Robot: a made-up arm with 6 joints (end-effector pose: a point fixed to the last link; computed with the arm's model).
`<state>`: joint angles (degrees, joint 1 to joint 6).
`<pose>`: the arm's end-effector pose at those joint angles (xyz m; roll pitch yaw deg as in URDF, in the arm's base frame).
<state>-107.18 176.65 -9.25 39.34 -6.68 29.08</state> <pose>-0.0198 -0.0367 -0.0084 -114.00 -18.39 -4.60</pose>
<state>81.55 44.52 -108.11 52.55 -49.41 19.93</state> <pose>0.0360 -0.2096 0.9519 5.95 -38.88 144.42</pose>
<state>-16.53 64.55 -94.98 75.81 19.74 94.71</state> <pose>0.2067 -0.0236 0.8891 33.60 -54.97 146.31</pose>
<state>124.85 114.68 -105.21 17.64 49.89 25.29</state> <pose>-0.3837 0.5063 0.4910 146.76 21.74 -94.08</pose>
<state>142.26 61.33 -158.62 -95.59 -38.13 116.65</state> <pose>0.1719 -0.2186 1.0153 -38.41 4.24 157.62</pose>
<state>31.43 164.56 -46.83 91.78 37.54 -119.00</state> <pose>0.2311 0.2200 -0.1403 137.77 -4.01 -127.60</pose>
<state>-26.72 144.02 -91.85 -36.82 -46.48 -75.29</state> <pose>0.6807 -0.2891 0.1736 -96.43 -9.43 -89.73</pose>
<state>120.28 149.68 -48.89 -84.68 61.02 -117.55</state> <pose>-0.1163 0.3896 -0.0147 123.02 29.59 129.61</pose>
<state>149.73 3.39 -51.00 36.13 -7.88 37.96</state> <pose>0.1826 -0.0964 0.6550 31.04 4.41 -136.50</pose>
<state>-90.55 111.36 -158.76 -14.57 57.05 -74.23</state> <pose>-0.0281 -0.5032 0.8575 -93.73 6.91 166.79</pose>
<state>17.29 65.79 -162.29 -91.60 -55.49 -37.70</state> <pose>-0.2469 0.0182 1.0033 49.24 -30.97 -132.53</pose>
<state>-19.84 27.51 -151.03 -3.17 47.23 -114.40</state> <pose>-0.5435 0.1914 0.8024 -8.79 -1.80 -136.43</pose>
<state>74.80 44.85 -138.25 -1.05 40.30 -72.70</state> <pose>-0.0748 -0.2803 0.9660 -30.69 9.19 -1.42</pose>
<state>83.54 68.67 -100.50 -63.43 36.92 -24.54</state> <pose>0.0847 0.2209 0.8802 -73.98 16.89 -35.54</pose>
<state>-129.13 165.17 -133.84 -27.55 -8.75 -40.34</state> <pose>-0.5343 -0.6690 0.0954 -110.09 22.44 137.17</pose>
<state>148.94 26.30 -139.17 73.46 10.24 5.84</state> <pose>0.5007 -0.3236 0.8221 -26.37 4.11 -135.15</pose>
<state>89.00 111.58 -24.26 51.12 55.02 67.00</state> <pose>-0.0661 0.2456 0.1942 -133.87 -23.22 143.93</pose>
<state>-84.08 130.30 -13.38 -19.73 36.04 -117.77</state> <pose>-0.0066 -0.1490 0.1195 128.81 29.88 -138.56</pose>
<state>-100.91 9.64 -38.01 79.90 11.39 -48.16</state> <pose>0.0356 0.0712 0.5907 35.25 51.33 -45.70</pose>
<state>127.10 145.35 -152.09 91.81 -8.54 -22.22</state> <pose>-0.4831 0.6658 0.5147 78.05 18.29 -155.41</pose>
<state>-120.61 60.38 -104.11 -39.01 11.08 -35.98</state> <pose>-0.0686 -0.0897 0.9478 -48.27 16.26 154.36</pose>
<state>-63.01 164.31 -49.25 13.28 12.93 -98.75</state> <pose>0.1406 -0.2636 -0.1540 147.22 0.21 -158.14</pose>
